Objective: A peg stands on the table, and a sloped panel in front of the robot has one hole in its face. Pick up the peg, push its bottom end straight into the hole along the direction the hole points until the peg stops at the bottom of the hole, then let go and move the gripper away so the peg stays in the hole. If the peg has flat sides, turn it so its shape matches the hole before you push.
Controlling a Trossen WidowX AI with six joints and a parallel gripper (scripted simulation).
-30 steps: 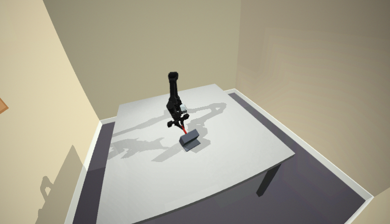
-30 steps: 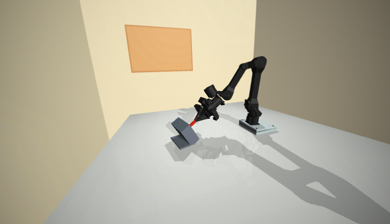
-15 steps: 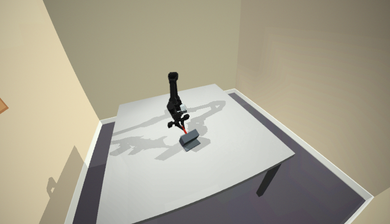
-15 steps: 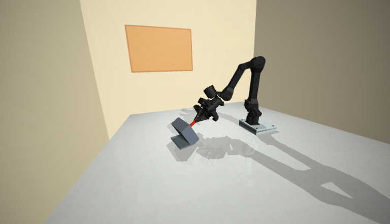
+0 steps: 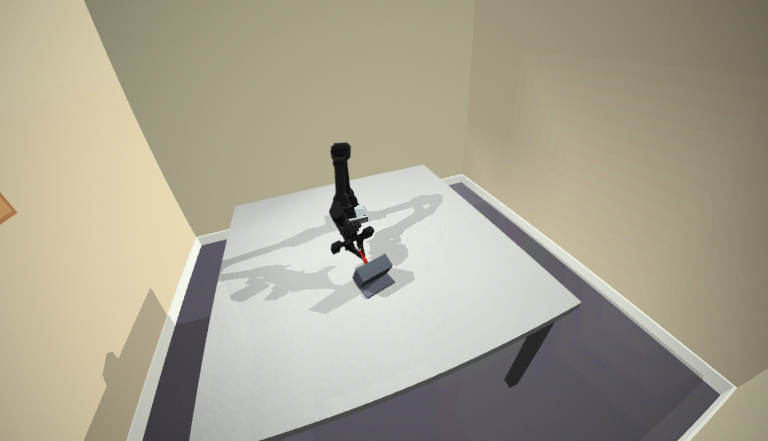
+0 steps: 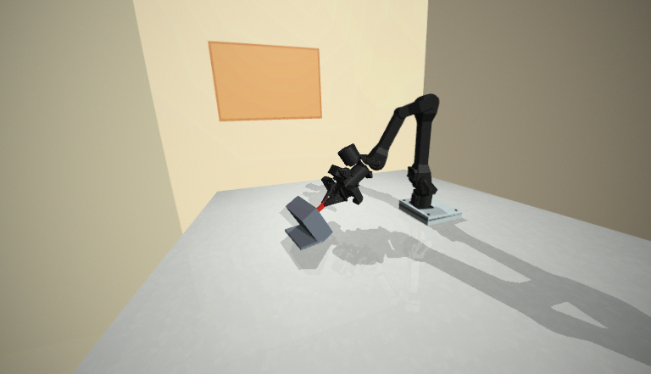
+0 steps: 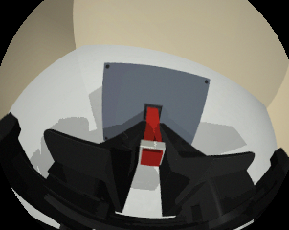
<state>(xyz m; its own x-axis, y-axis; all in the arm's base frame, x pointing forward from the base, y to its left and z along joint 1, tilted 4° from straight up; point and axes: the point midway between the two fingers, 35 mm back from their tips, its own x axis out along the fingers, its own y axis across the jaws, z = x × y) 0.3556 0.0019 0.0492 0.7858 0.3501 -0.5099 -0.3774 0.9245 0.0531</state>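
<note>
Now: gripper tip 5 cm short of the grey sloped panel, 3 cm above it and 2 cm to the right of it. Also, from my gripper tip: red peg (1 cm to the right, 1 cm behind, 1 cm above).
</note>
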